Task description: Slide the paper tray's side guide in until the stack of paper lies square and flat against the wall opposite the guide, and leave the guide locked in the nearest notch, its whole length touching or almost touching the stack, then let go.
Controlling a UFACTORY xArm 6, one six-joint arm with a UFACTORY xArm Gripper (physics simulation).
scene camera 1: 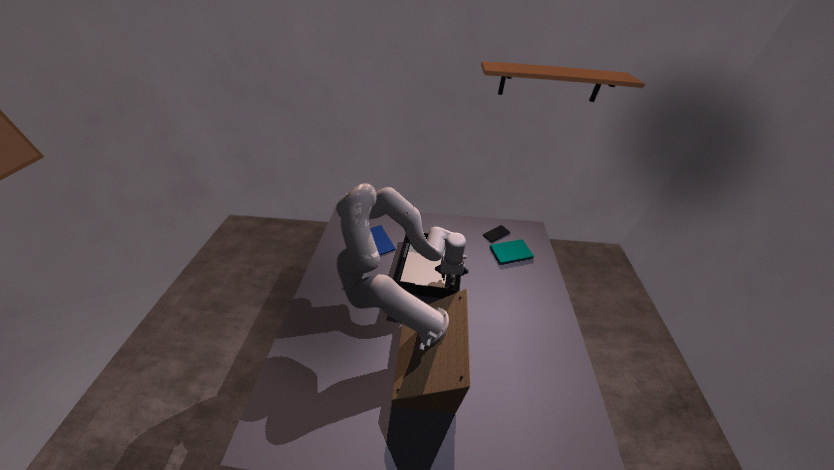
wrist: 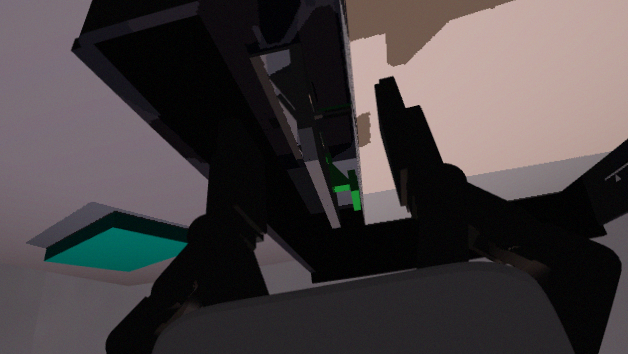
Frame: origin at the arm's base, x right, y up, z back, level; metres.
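Seen in the pictures: gripper, fingertip midpoint: (scene camera 1: 450, 278) (wrist: 312, 122); arm's base, link origin: (scene camera 1: 434, 325).
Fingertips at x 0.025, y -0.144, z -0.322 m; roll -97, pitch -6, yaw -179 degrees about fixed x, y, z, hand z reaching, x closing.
Note:
Pixels of each thing's middle, then the offset from my fingertips to it. "pt": a spot on its surface instead.
- black paper tray, body centre: (wrist: 490, 148) (scene camera 1: 430, 262) dx -0.111, dy -0.020, dz -0.088 m
- paper, body centre: (wrist: 508, 120) (scene camera 1: 426, 264) dx -0.128, dy -0.037, dz -0.084 m
- dark side guide, surface spot: (wrist: 332, 80) pt dx -0.012, dy -0.049, dz -0.032 m
- teal book, body centre: (wrist: 123, 248) (scene camera 1: 511, 251) dx +0.302, dy -0.059, dz -0.301 m
- black flat item, body centre: (scene camera 1: 496, 233) dx +0.221, dy -0.064, dz -0.429 m
- blue book, body centre: (scene camera 1: 375, 240) dx -0.438, dy -0.064, dz -0.206 m
The black paper tray (scene camera 1: 428, 290) (wrist: 165, 95) stands on the table behind the wooden block. The pale stack of paper (scene camera 1: 417, 269) (wrist: 500, 90) lies in it. The dark side guide (wrist: 332, 80) runs along the stack's near edge in the wrist view, with no clear gap visible there; green parts show by its far end. Whether it sits in a notch, and whether the stack meets the opposite wall, I cannot tell. My gripper (scene camera 1: 452, 278) (wrist: 312, 122) is open and empty at the guide, one dark finger on each side of it. The right finger is over the paper.
A teal book (scene camera 1: 511, 251) (wrist: 117, 250) and a black flat item (scene camera 1: 496, 233) lie right of the tray. A blue book (scene camera 1: 382, 239) lies left of it. The wooden block (scene camera 1: 440, 367) carries the arm's base in front. A wall shelf (scene camera 1: 560, 72) hangs high behind.

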